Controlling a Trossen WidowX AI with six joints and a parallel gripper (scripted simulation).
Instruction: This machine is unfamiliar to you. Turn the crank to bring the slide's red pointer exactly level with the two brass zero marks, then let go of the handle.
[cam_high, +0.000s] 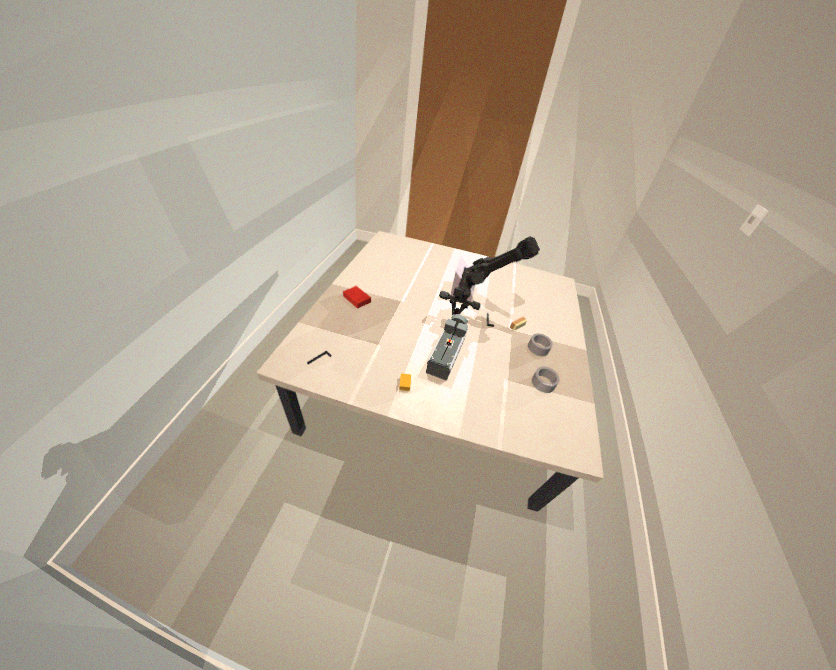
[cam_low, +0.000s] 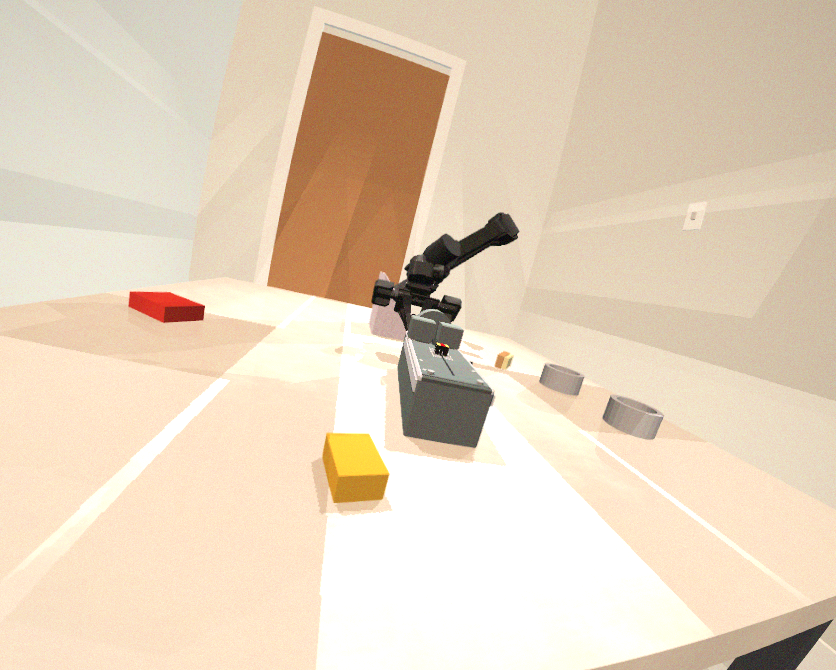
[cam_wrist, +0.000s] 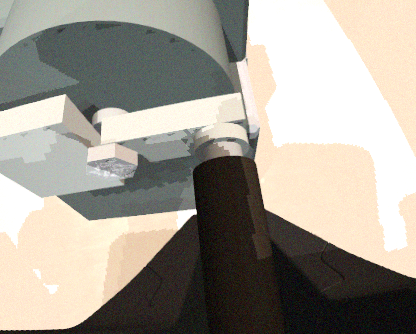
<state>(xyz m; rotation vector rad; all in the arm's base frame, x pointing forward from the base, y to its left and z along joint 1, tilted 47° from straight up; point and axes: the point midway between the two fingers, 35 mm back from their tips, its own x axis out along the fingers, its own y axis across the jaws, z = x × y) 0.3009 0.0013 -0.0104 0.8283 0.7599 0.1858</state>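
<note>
The red pointer lies 17 cm ahead of my gripper tip, 1 cm to the left of it and 1 cm above it. Also, from my gripper tip: dark brown crank handle: 2 cm behind, 2 cm above; then yellow block: 37 cm ahead, 12 cm to the right, 6 cm below; then tan block: 31 cm to the left, 14 cm behind, 5 cm below.
</note>
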